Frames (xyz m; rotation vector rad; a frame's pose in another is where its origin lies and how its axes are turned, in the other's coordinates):
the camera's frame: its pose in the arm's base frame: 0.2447 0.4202 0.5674 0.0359 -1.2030 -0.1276
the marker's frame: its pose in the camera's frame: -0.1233 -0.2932 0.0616 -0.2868 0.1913 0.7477
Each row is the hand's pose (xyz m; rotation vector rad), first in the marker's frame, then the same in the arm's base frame.
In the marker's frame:
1: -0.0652 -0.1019 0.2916 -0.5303 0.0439 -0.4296
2: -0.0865 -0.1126 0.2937 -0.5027 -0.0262 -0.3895
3: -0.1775 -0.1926 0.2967 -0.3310 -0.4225 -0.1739
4: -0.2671 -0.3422 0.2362 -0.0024 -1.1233 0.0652
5: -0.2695 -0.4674 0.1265 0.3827 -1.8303 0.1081
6: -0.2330 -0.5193 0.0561 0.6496 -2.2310 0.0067
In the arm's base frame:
1: -0.1565 0.1352 0.5983 -0.8934 -1.0985 -0.3031
2: -0.1700 0.1162 0.5927 -0.8836 -1.1547 -0.2313
3: -0.2222 0.0069 0.5881 -0.7893 -1.4600 0.1788
4: -0.2199 -0.1771 0.6016 -0.4395 -1.9787 0.7999
5: -0.1285 -0.3127 0.6329 0.1975 -2.4561 1.2525
6: -0.0490 -0.3574 0.6587 0.7440 -2.6778 1.3800

